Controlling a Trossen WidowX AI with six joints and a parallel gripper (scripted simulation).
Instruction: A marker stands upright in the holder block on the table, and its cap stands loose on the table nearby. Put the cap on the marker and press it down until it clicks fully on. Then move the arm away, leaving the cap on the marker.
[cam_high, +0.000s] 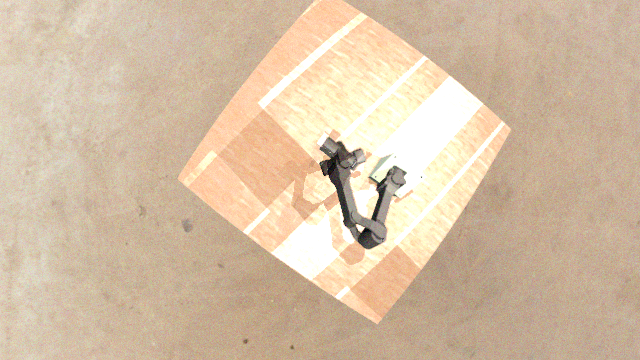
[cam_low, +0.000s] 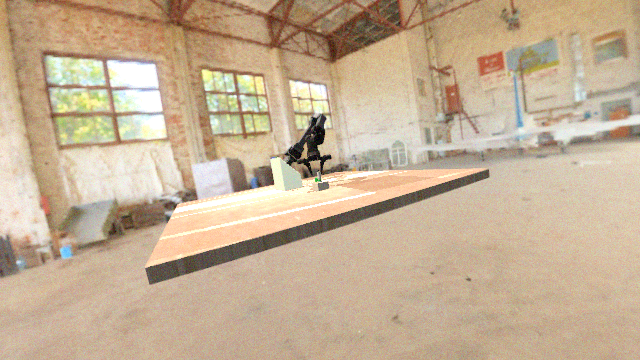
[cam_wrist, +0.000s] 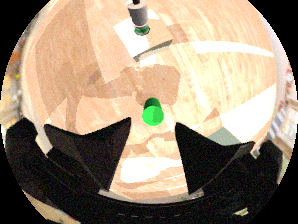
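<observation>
The green marker cap lies 40 mm below my gripper tip. Also, from my gripper tip: holder block: 110 mm ahead, 50 mm to the right, 50 mm below.
</observation>
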